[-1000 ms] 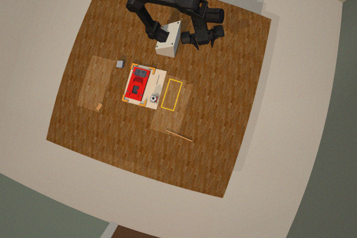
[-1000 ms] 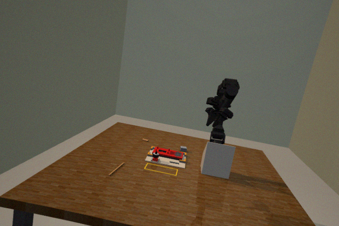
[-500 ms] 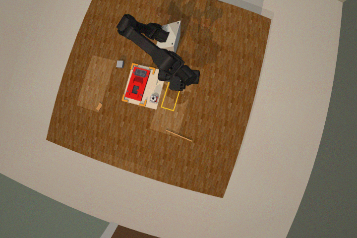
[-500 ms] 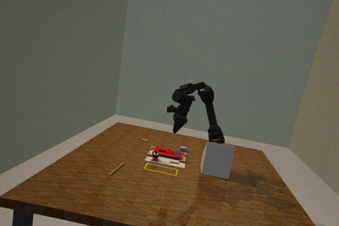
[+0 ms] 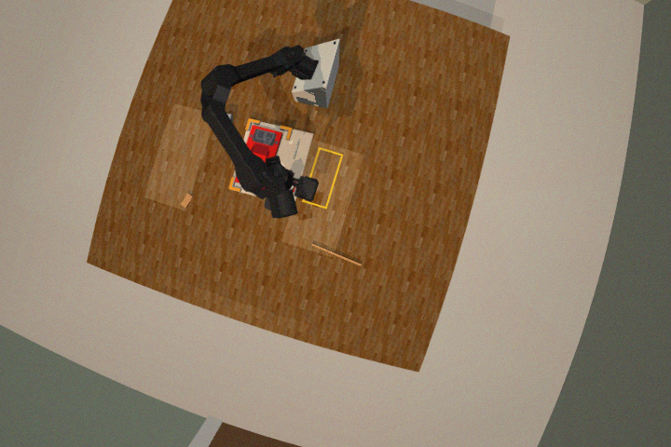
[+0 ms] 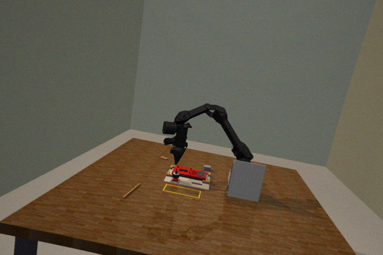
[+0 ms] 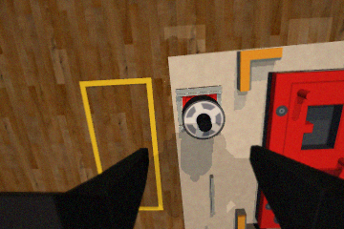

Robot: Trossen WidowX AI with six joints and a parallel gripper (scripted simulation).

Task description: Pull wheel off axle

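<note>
Right now my gripper tip is 80 mm above the wheel and 10 mm to the left of it. The rest, counted from my gripper tip: thin wooden stick (220 mm to the left, 150 mm ahead, 110 mm below); small wooden block (330 mm to the right, 170 mm ahead, 110 mm below); small grey cube (300 mm to the right, 130 mm behind, 100 mm below).
</note>
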